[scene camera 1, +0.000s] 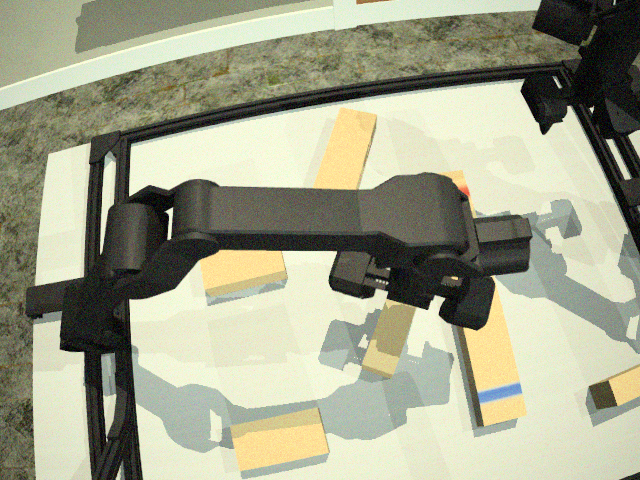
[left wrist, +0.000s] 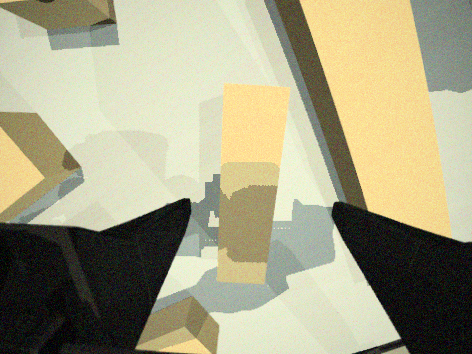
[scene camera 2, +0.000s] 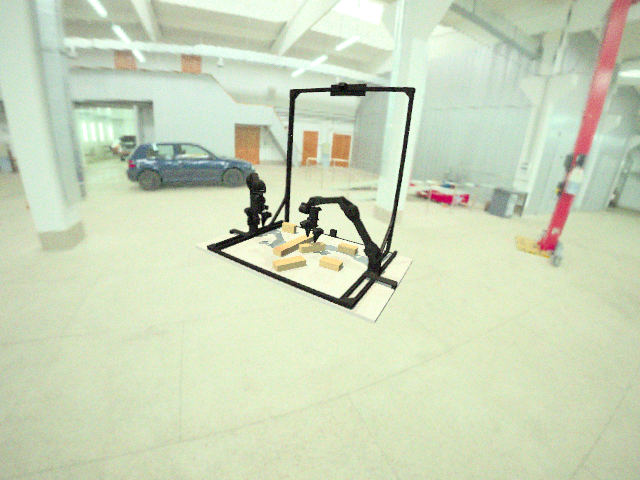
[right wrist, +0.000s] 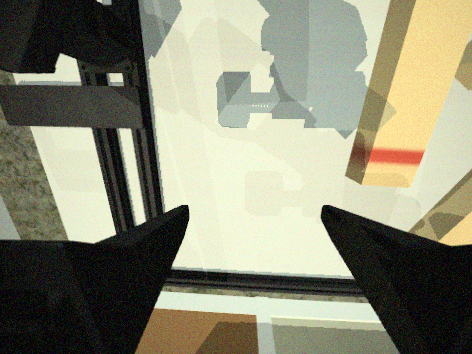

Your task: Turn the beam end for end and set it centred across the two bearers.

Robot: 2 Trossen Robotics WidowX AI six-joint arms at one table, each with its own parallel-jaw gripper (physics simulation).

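Places are measured from the left arm's base along level axes (x ahead, y left, z up), in centimetres.
Where they show: left gripper, fingertip midpoint: (scene camera 1: 407,302) (left wrist: 261,206) (scene camera 2: 310,239); right gripper, fingertip midpoint: (scene camera 1: 568,127) (scene camera 2: 257,225) (right wrist: 254,211); left arm's base at its link origin: (scene camera 1: 104,333) (scene camera 2: 373,270); right arm's base at its link origin: (scene camera 2: 253,232) (right wrist: 103,41).
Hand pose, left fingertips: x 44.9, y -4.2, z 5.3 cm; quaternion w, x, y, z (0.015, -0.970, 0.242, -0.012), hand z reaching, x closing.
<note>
Things, the pixels of their centre, and the offset from my left fingertips. "*": a spot on its surface instead.
- long wooden beam at the middle of its body: (left wrist: 368,114) (scene camera 1: 472,292) (right wrist: 429,10) (scene camera 2: 296,243) dz -5.3, dx +10.8, dy +0.8 cm
- slim block at the middle of its body: (left wrist: 246,190) (scene camera 1: 396,316) (scene camera 2: 312,247) dz -5.0, dx -1.0, dy -0.5 cm
- block with a dark end, body centre: (scene camera 1: 631,382) (scene camera 2: 289,227) dz -4.1, dx +31.2, dy -18.4 cm
- black frame at a spot on its surface: (scene camera 1: 310,101) (scene camera 2: 278,275) * dz -5.9, dx -6.9, dy +40.2 cm
The long wooden beam (scene camera 1: 495,356) (scene camera 2: 292,246) (left wrist: 385,125) (right wrist: 405,95) lies on the table, its red-banded end at the back and its blue-banded end toward the front in scene camera 1. The left arm hides its middle there. Two similar short blocks, perhaps the bearers, lie roughly parallel: one (scene camera 1: 245,271) (scene camera 2: 330,263) left of centre, one (scene camera 1: 281,444) (scene camera 2: 347,249) nearer the front. My left gripper (scene camera 2: 311,237) (left wrist: 261,206) is open above a slim block (scene camera 1: 390,335) (left wrist: 252,135), holding nothing. My right gripper (scene camera 2: 260,223) (right wrist: 254,211) is open and empty, away from the beam.
Another block (scene camera 1: 343,149) (scene camera 2: 289,264) lies at the back in scene camera 1. A block with a dark end (scene camera 1: 628,384) (scene camera 2: 288,227) lies right of the beam there. A black frame (scene camera 1: 310,101) (scene camera 2: 279,275) borders the table. The left arm (scene camera 1: 289,211) stretches over the blocks.
</note>
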